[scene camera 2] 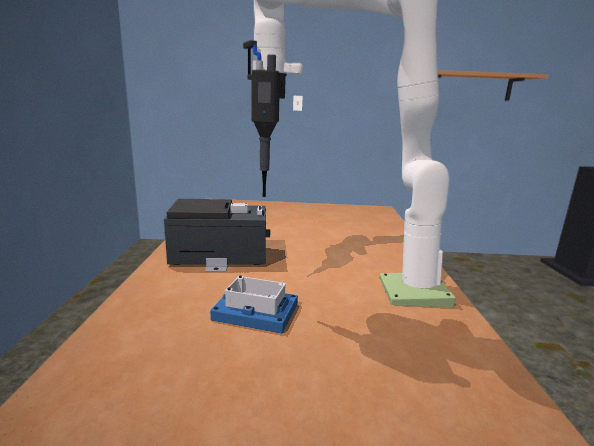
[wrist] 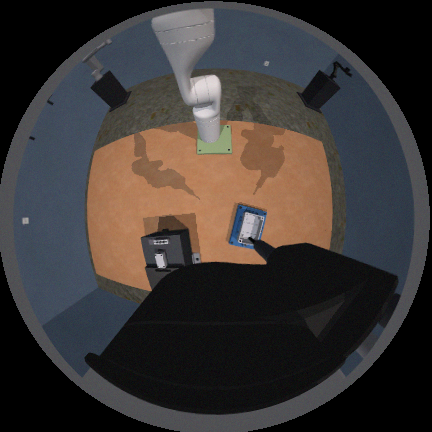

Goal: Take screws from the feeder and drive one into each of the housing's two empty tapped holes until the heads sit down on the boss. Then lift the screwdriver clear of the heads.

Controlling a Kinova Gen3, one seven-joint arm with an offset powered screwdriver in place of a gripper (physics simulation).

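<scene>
The black screwdriver (scene camera 2: 264, 195) (wrist: 250, 239) hangs upright, its tip high above the table and apart from everything. In the scene view the tip shows just above the feeder's right end; in the wrist view it overlaps the housing's edge. Whether a screw is on the tip is too small to tell. The dark box-shaped feeder (scene camera 2: 215, 240) (wrist: 176, 246) has a pale strip (wrist: 160, 241) with small dark dots on top. The light grey open housing (scene camera 2: 252, 301) (wrist: 249, 227) sits on a blue fixture (scene camera 2: 220, 315) (wrist: 235, 230). Dark spots show at its two left corners in the scene view; the right corners look paler.
A small grey bracket (scene camera 2: 216, 265) (wrist: 196, 258) stands beside the feeder. The arm's green base plate (scene camera 2: 422, 300) (wrist: 215, 148) is right of the housing in the scene view. A wall shelf (scene camera 2: 495, 75) and a black pedestal (scene camera 2: 577, 235) are farther off. Arm shadows cross the table.
</scene>
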